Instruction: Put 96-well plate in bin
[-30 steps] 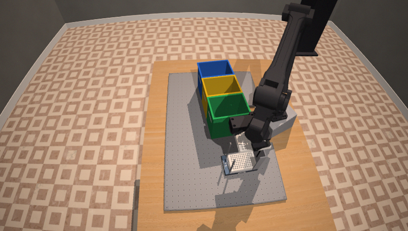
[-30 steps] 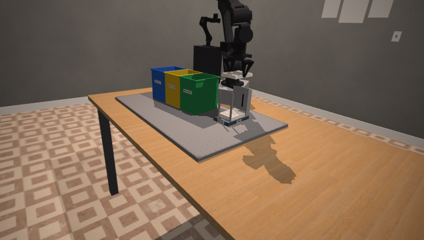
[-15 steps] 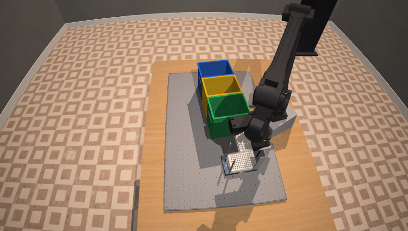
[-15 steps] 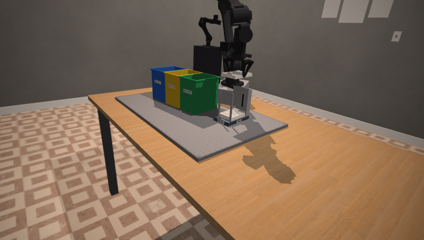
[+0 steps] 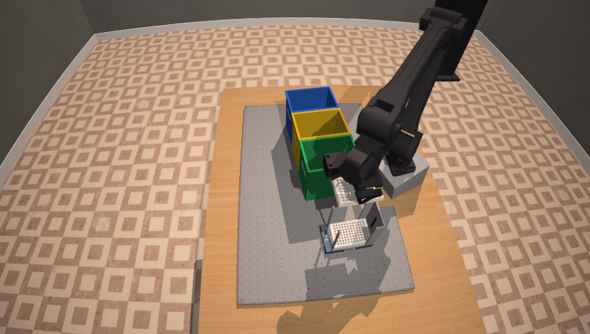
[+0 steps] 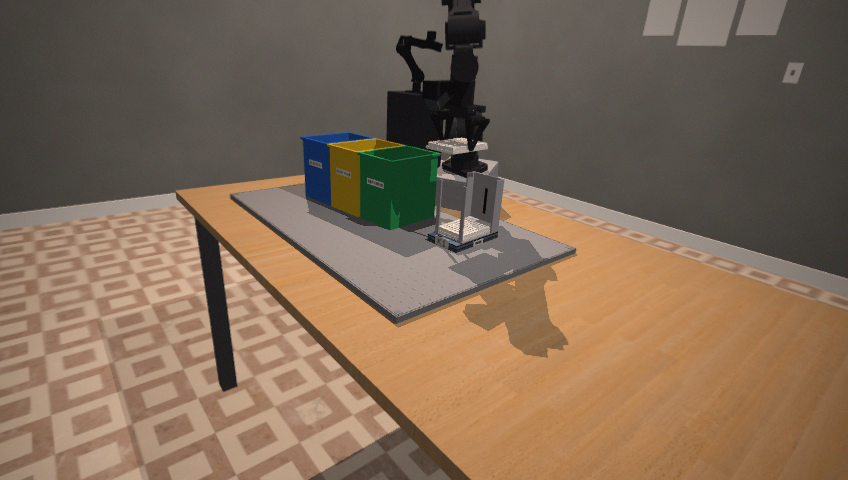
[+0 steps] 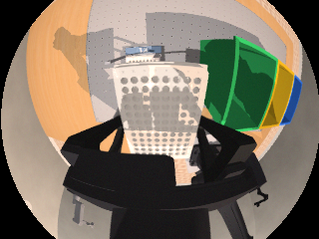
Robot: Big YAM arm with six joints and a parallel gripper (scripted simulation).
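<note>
My hand is 3 cm short of the green bin, 17 cm to the left of it and 14 cm above it. Also, from my hand: white 96-well plate (right at my hand); then yellow bin (4 cm ahead, 30 cm to the right, 14 cm below); then blue bin (5 cm ahead, 43 cm to the right, 14 cm below).
</note>
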